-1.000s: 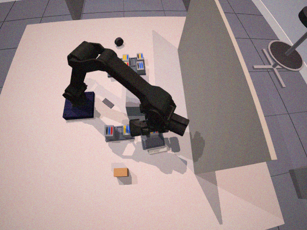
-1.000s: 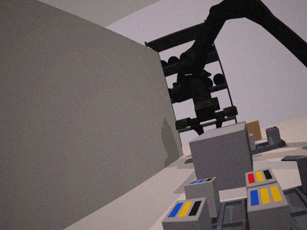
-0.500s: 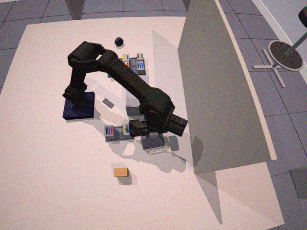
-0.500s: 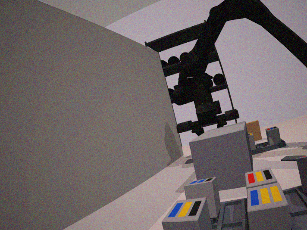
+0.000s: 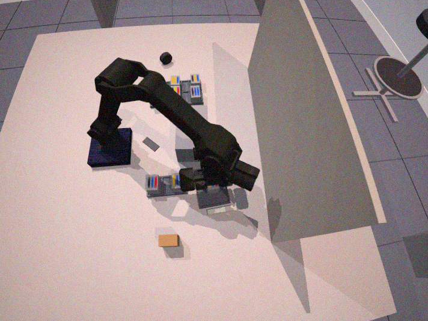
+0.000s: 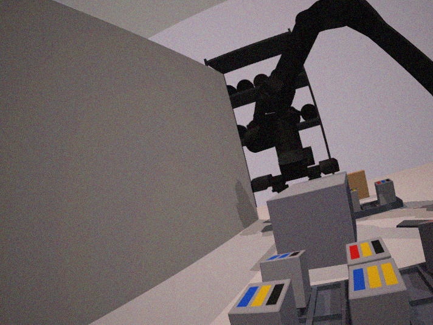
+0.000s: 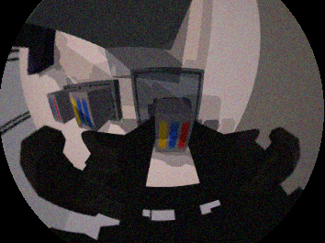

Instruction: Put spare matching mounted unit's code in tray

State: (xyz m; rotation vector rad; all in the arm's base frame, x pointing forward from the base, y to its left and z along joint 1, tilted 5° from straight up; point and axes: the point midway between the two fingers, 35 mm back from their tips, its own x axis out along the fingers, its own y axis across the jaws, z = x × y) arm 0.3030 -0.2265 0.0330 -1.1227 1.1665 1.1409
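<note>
Now: gripper tip 2 cm below the grey spare. Also, from my gripper tip: grey tray (2 cm below); then brown block (16 cm behind, 14 cm to the right, 1 cm above); then rack (14 cm behind, 3 cm to the left, 2 cm below).
</note>
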